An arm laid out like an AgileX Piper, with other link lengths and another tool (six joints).
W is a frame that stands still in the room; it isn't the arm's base.
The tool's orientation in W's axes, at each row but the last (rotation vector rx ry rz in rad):
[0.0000, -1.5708, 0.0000]
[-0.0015, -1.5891, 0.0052]
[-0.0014, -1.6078, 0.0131]
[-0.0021, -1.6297, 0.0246]
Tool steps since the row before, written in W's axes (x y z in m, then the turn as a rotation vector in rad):
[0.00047, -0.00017, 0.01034, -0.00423, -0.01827, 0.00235]
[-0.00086, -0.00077, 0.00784, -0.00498, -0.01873, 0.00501]
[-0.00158, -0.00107, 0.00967, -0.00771, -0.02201, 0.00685]
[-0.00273, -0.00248, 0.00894, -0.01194, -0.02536, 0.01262]
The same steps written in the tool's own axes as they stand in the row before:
[0.01034, -0.00017, -0.00047, 0.00235, -0.01827, 0.00423]
[0.00785, -0.00080, 0.00072, 0.00502, -0.01874, 0.00493]
[0.00971, -0.00115, 0.00123, 0.00693, -0.02202, 0.00762]
[0.00904, -0.00260, 0.00224, 0.01288, -0.02541, 0.01155]

